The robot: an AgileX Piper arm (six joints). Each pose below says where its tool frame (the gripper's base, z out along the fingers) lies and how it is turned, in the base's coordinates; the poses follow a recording.
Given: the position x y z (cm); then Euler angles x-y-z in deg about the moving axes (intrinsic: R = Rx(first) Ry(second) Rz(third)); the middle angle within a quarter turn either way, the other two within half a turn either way.
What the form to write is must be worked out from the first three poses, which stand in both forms.
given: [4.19 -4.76 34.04 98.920 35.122 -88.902]
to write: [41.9 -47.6 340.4 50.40 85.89 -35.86]
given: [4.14 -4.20 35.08 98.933 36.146 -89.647]
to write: [41.4 -42.0 350.8 49.10 86.49 -35.57]
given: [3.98 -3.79 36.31 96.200 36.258 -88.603]
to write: [39.8 -37.9 363.1 47.65 84.82 -36.62]
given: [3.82 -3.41 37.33 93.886 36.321 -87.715]
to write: [38.2 -34.1 373.3 46.43 83.40 -37.50]
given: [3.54 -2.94 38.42 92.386 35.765 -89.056]
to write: [35.4 -29.4 384.2 44.78 83.25 -39.97]
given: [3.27 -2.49 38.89 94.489 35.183 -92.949]
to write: [32.7 -24.9 388.9 44.15 85.94 -41.91]
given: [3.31 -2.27 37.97 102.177 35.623 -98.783]
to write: [33.1 -22.7 379.7 45.23 92.46 -40.22]
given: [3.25 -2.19 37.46 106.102 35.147 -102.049]
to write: [32.5 -21.9 374.6 45.89 95.89 -39.87]
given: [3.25 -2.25 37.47 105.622 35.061 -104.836]
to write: [32.5 -22.5 374.7 43.42 97.05 -42.25]
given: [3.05 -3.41 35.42 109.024 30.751 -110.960]
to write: [30.5 -34.1 354.2 44.17 101.94 -47.05]
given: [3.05 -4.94 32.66 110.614 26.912 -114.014]
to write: [30.5 -49.4 326.6 45.70 104.67 -50.74]
